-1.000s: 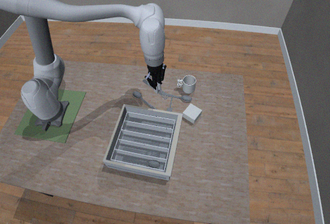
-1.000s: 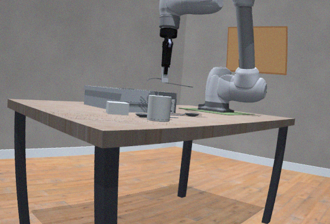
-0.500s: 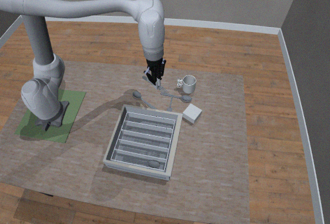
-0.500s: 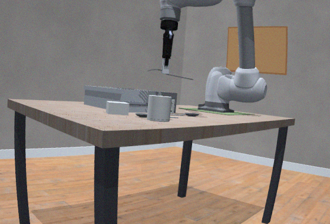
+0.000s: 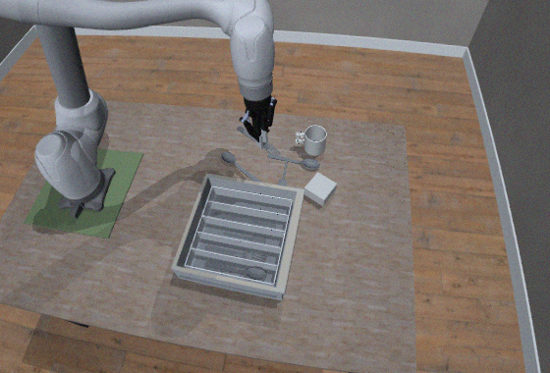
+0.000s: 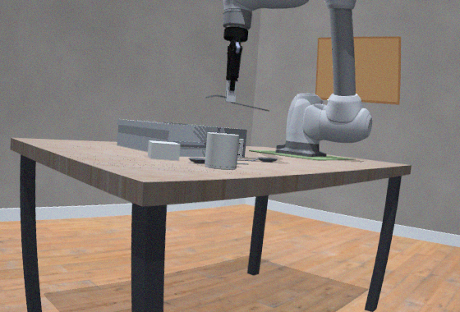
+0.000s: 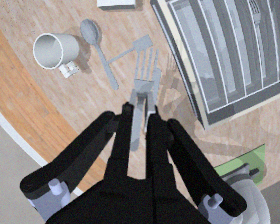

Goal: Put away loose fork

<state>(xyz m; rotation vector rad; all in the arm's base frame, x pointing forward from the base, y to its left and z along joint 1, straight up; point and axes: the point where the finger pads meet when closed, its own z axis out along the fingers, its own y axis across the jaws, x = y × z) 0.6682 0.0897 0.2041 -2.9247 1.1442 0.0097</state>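
Now: hand 260 mm to the left of the tray, 160 mm above it and 60 mm past it. Round my hand: white box (200 mm ahead, 190 mm below, 70 mm to the right); white mug (180 mm ahead, 170 mm below, 130 mm to the left).
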